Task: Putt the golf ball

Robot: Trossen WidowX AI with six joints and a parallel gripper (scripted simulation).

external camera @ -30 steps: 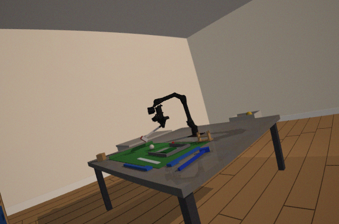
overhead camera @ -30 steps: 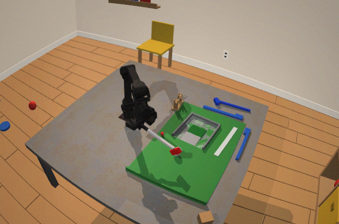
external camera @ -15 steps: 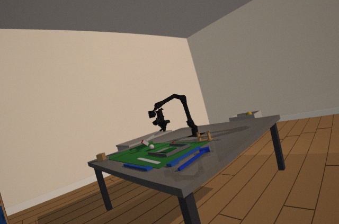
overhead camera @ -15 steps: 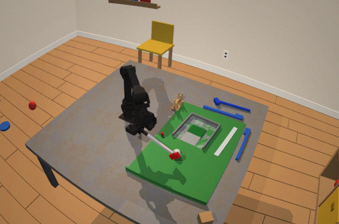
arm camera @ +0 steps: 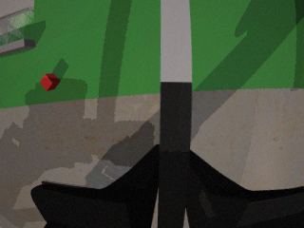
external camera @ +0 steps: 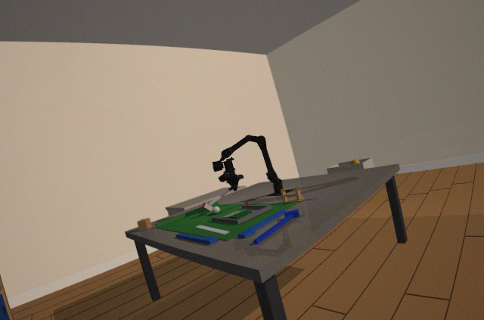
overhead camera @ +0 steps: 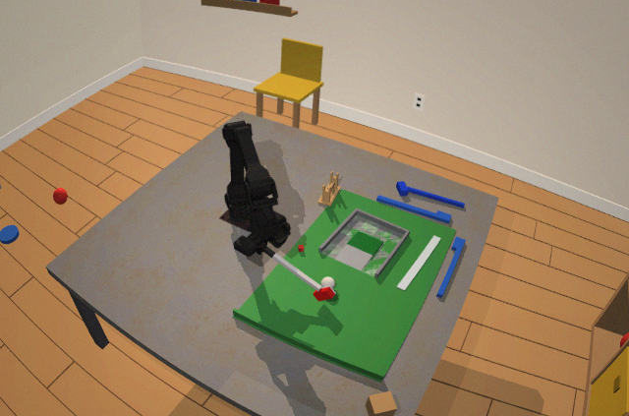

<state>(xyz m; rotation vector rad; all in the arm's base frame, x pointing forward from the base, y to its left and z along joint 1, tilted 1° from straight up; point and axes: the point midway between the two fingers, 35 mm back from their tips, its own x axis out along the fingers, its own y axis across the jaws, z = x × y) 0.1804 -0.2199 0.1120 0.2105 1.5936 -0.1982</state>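
My gripper tip is 14 cm to the right of the small red cube, 8 cm short of it and 7 cm above it. The rest, counted from my gripper tip: white golf ball (21 cm ahead, 6 cm below, 1 cm to the left); red putter (12 cm ahead, 3 cm to the right); green mat (29 cm ahead, 11 cm to the left, 8 cm below).
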